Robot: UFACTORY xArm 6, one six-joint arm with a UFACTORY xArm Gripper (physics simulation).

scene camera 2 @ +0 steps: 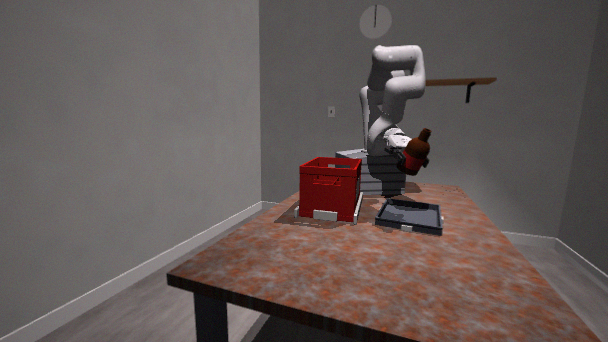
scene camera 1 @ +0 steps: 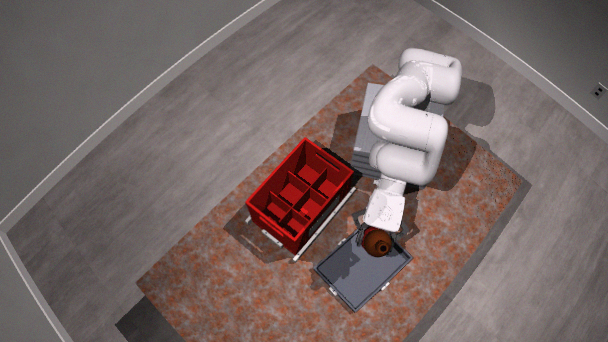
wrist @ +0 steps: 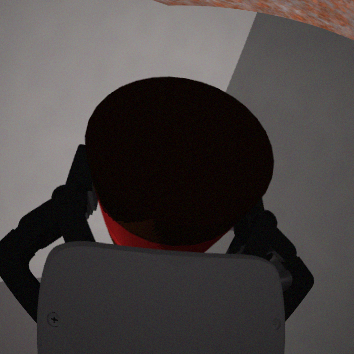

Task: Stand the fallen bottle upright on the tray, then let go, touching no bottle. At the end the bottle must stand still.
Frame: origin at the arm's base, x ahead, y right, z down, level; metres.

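Seen in the pictures: gripper, between the fingertips: (scene camera 2: 415, 162) (wrist: 169, 150).
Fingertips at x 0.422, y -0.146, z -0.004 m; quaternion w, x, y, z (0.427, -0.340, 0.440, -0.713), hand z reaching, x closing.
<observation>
Offsets run from my fingertips to a thing's middle. "*": to the spot under its first point. Level surfaces: height alone.
A brown bottle with a red label @[dy -0.002, dx -0.012, dz -0.040 m] (scene camera 1: 377, 243) (scene camera 2: 416, 152) (wrist: 175, 160) is held in the air above the tray. In scene camera 2 it leans, neck up and to the right, base down and to the left. In the wrist view its dark round base faces the camera. My gripper (scene camera 1: 378, 237) (scene camera 2: 413, 159) (wrist: 169, 150) is shut on the bottle's body, one finger on each side. The grey-blue tray @[* dy -0.013, dx +0.057, dz +0.186 m] (scene camera 1: 356, 281) (scene camera 2: 410, 219) lies on the table below, with a gap between it and the bottle.
A red crate @[dy +0.279, dx -0.026, dz +0.104 m] (scene camera 1: 300, 238) (scene camera 2: 327, 192) with empty compartments stands beside the tray, with a white rail along its base. The grey ridged robot base (scene camera 1: 367, 142) (scene camera 2: 370, 181) is behind. The reddish mottled table @[dz +0.192 m] (scene camera 1: 225, 285) (scene camera 2: 360, 270) (wrist: 310, 12) carries them.
</observation>
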